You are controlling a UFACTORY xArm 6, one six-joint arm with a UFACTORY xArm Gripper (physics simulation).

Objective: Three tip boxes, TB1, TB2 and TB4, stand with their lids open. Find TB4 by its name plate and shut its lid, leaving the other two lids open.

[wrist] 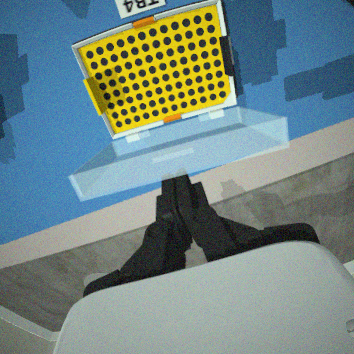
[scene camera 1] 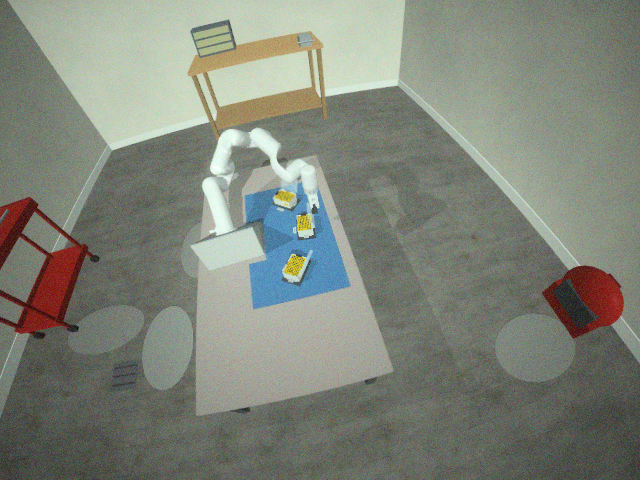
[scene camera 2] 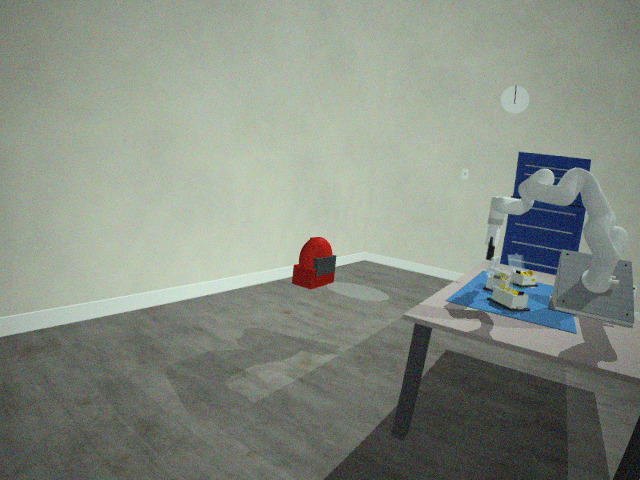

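Where they show: gripper, fingertip midpoint: (wrist: 180, 186) (scene camera 1: 314, 212) (scene camera 2: 489, 260); arm's base, origin of the base link: (scene camera 1: 227, 232) (scene camera 2: 595, 281).
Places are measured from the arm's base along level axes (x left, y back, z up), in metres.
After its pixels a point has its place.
Observation:
TB4 (wrist: 157, 67) @(x -0.050, y -0.423, z -0.075 m) (scene camera 1: 305, 225) @(x -0.075, y -0.426, z -0.075 m) is a white box with a yellow tip rack, the middle of three boxes. Its name plate (wrist: 141, 5) @(x -0.036, y -0.367, z -0.130 m) shows at the top of the wrist view. Its clear lid (wrist: 182, 146) @(x -0.053, y -0.456, z 0.019 m) stands open on the side towards my gripper. My gripper (wrist: 180, 186) @(x -0.072, y -0.492, z -0.003 m) (scene camera 1: 314, 209) @(x -0.072, y -0.492, z -0.003 m) (scene camera 2: 490, 257) @(x -0.072, y -0.492, z -0.003 m) is shut and empty; its fingertips are at the lid's outer face, and contact is hard to tell. Two other boxes stand open: one (scene camera 1: 284, 198) @(x 0.193, y -0.373, z -0.075 m) towards the shelf, one (scene camera 1: 295, 267) @(x -0.319, y -0.291, z -0.075 m) towards the table's long free end. Their name plates are too small to read.
The boxes stand on a blue mat (scene camera 1: 268, 297) @(x -0.398, y -0.112, z -0.132 m) (wrist: 35, 200) @(x -0.322, y -0.482, z -0.132 m) on a pale table (scene camera 1: 289, 351) @(x -0.696, y -0.134, z -0.135 m). A tilted light panel (scene camera 1: 230, 249) @(x -0.121, y 0.001, z -0.008 m) (scene camera 2: 568, 279) @(x 0.006, y -0.121, z -0.013 m) stands at the arm's base. The table's edge runs close beside my gripper.

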